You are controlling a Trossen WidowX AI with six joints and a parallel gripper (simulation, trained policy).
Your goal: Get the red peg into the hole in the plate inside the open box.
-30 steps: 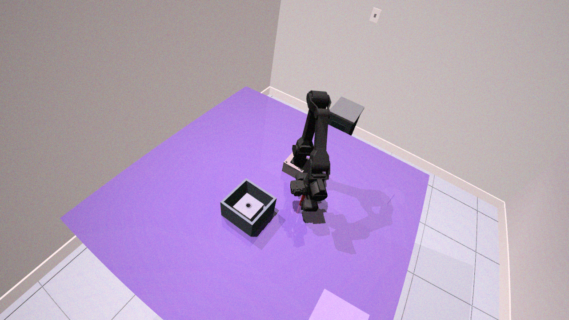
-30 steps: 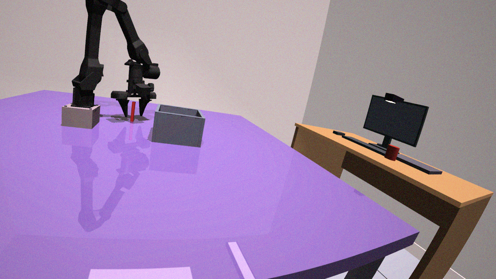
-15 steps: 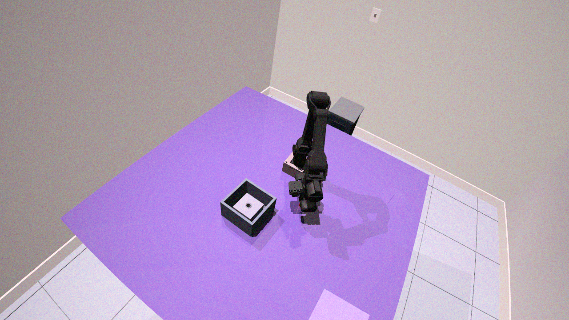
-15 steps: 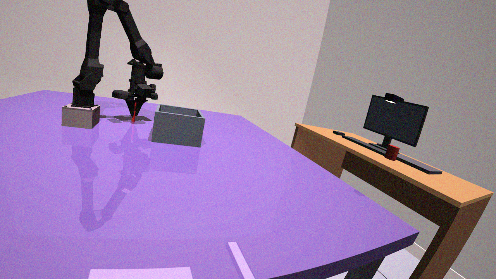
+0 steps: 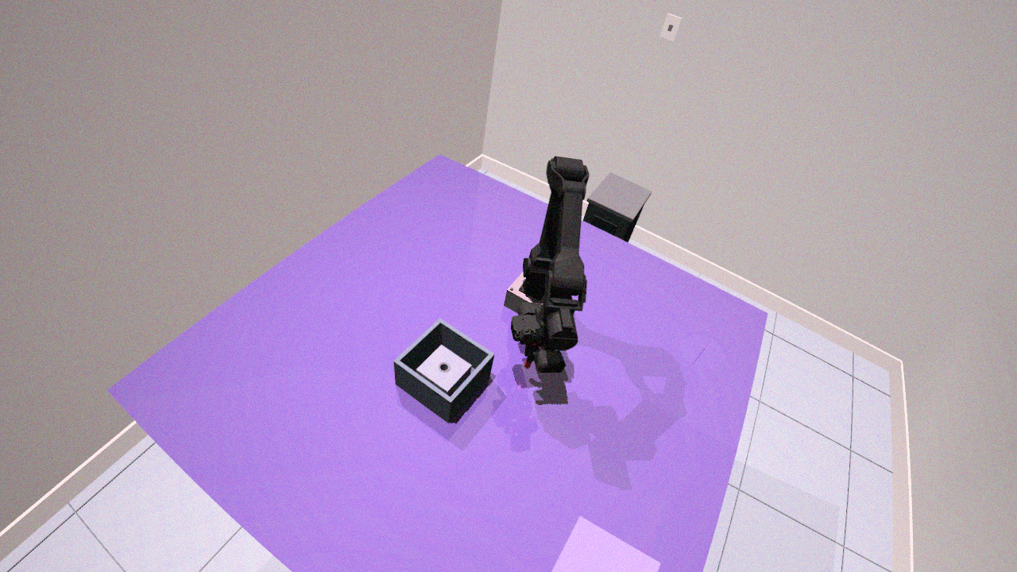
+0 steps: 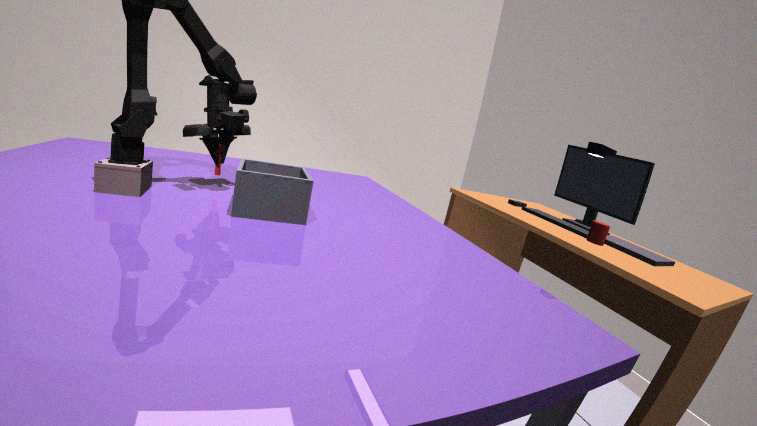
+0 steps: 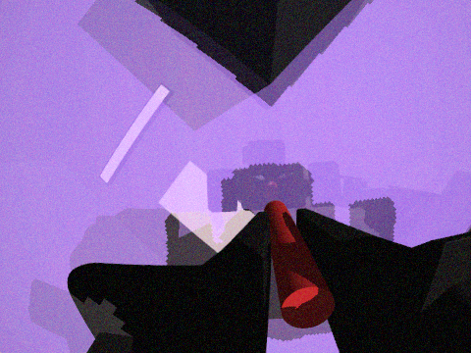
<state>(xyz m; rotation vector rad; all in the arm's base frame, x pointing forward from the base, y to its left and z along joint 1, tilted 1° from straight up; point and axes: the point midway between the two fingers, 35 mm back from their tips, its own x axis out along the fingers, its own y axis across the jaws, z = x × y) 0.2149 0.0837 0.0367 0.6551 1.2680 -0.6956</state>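
My gripper tip is now 120 mm short of the plate, 160 mm to the left of it and 20 mm above it. The rest, counted from my gripper tip: red peg (10 mm above); then grey box (120 mm ahead, 160 mm to the right, 40 mm below).
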